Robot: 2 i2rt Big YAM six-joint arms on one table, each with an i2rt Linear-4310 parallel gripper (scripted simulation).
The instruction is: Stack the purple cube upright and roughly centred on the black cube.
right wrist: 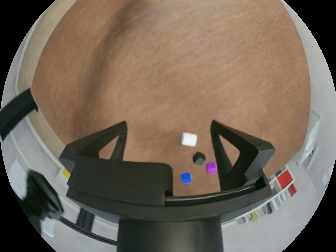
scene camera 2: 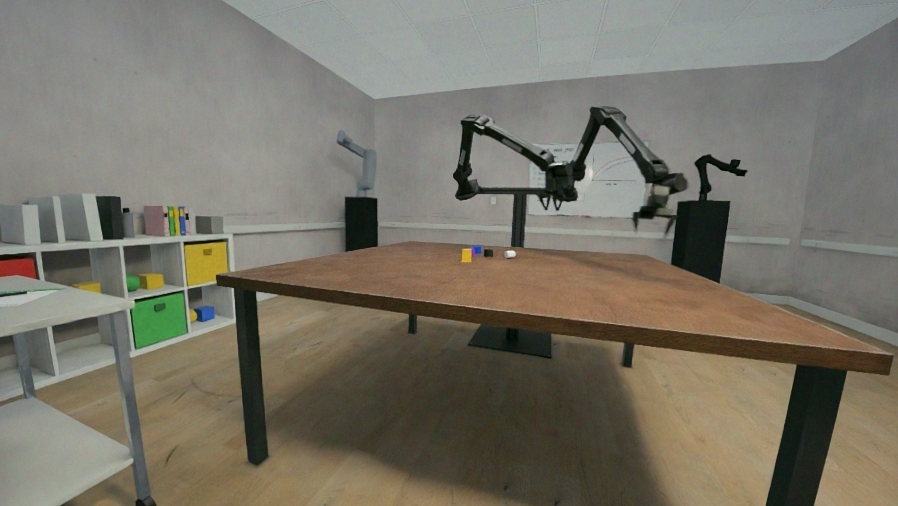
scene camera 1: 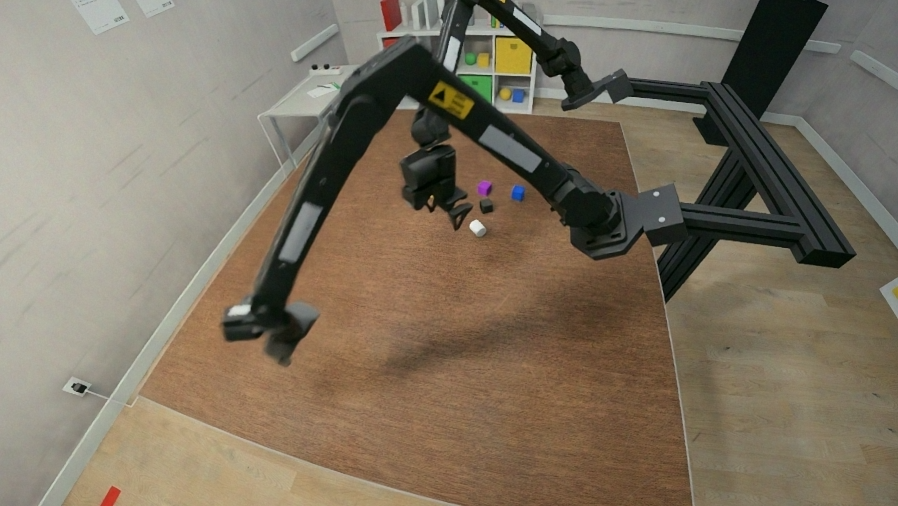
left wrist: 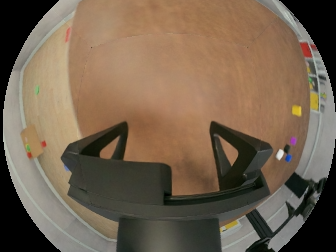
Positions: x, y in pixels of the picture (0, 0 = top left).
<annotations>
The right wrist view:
right gripper: 168, 125
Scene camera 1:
left gripper: 301, 336
right gripper: 445, 219
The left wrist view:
left gripper: 168, 125
</annotations>
